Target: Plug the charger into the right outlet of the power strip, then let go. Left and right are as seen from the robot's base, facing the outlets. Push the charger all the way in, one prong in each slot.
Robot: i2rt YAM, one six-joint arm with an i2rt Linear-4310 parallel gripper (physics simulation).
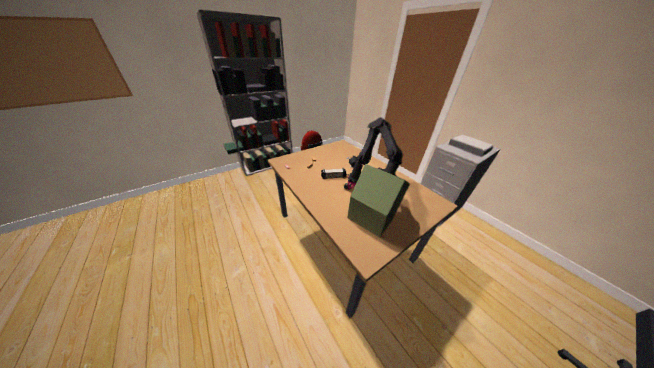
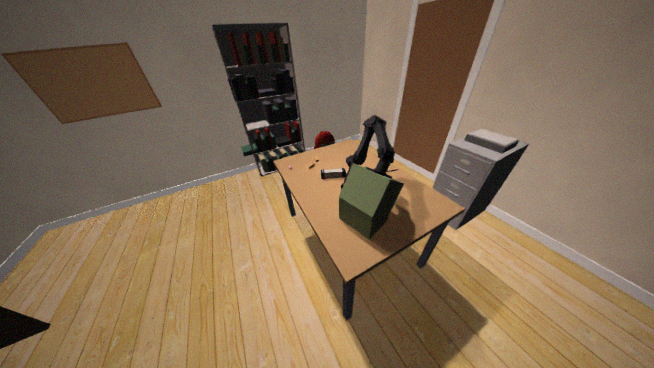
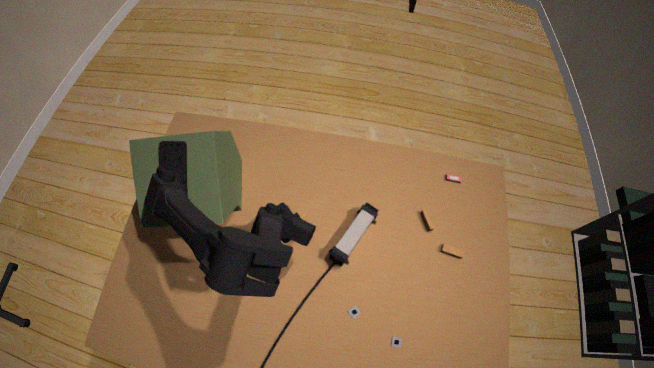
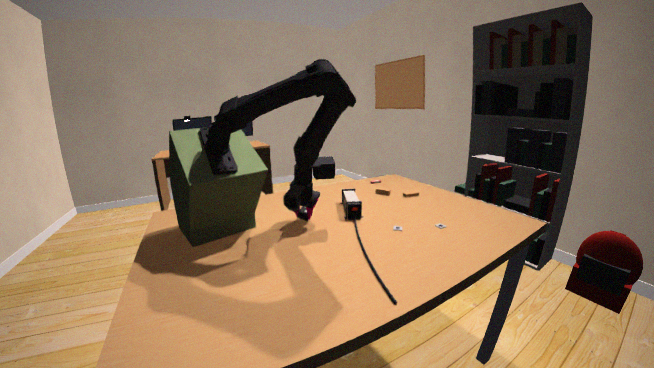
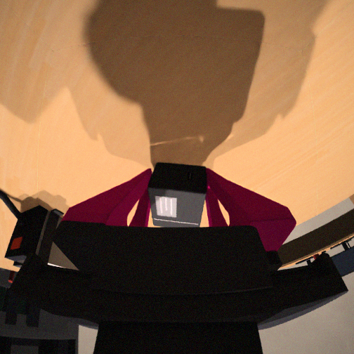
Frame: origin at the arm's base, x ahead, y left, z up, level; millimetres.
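Seen in the pictures: gripper, fingertip midpoint: (image 1: 349, 187) (image 4: 303, 217); arm's base, origin of the base link: (image 1: 388, 174) (image 2: 379, 173) (image 3: 174, 181) (image 4: 217, 149).
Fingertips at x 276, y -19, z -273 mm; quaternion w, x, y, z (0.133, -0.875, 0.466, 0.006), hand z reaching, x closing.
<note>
Pixels of each thing's middle, then the offset from my fingertips to it. "*": a spot on its surface instead.
- power strip, body centre: (image 3: 354, 234) (image 4: 351, 202) (image 2: 333, 173) (image 1: 333, 173) dy -36, dx +197, dz +19 mm
- pink piece, body centre: (image 3: 453, 178) dy +167, dx +576, dz -6 mm
- cord, surface spot: (image 3: 298, 310) * dy -263, dx +28, dz -5 mm
My gripper (image 5: 178, 174) (image 4: 306, 212) has magenta fingers and is shut on the charger (image 5: 178, 195), a small box with a black face and a grey side with a white label. It holds the charger low over the table, on the robot's side of the power strip. The power strip (image 1: 333, 173) (image 2: 333, 173) (image 3: 355, 233) (image 4: 351, 203) (image 5: 34, 239) has a white top and black ends and lies apart from the charger. A black cord leaves one end. Its outlets do not show clearly. The prongs cannot be made out.
A green block (image 1: 377, 197) (image 2: 369, 200) (image 3: 187, 175) (image 4: 215, 195) stands behind the gripper under the arm's base. Beyond the strip lie two small brown pieces (image 3: 426, 220) (image 3: 451, 250) and a pink piece (image 3: 453, 178). Two small grey squares (image 3: 354, 312) (image 3: 396, 342) lie near the cord (image 3: 299, 311).
</note>
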